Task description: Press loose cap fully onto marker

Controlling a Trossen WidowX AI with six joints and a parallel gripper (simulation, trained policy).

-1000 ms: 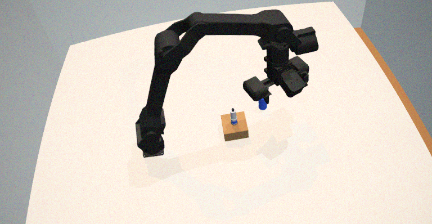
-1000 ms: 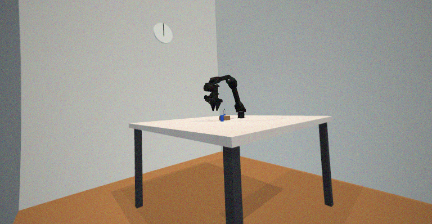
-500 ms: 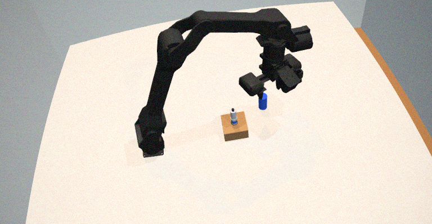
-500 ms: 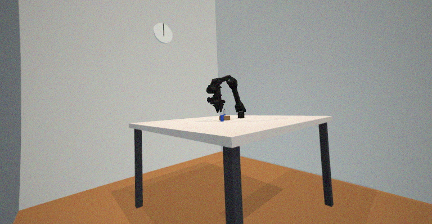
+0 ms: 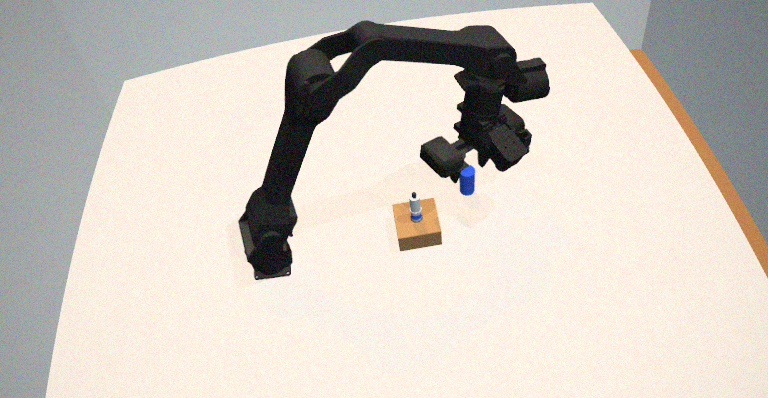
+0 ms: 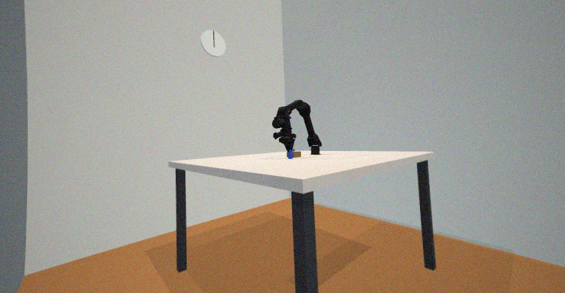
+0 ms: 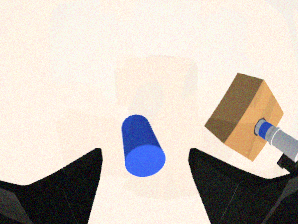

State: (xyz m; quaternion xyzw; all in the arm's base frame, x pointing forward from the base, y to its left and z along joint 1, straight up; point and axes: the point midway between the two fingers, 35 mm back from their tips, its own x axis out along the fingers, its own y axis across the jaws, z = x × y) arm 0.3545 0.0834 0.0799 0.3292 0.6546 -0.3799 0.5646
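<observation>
The blue cap is 20 mm below my gripper tip. The rest, counted from my gripper tip: tan holder block: 100 mm behind, 70 mm to the right, 30 mm below; then grey marker: 100 mm behind, 70 mm to the right, 30 mm above.
</observation>
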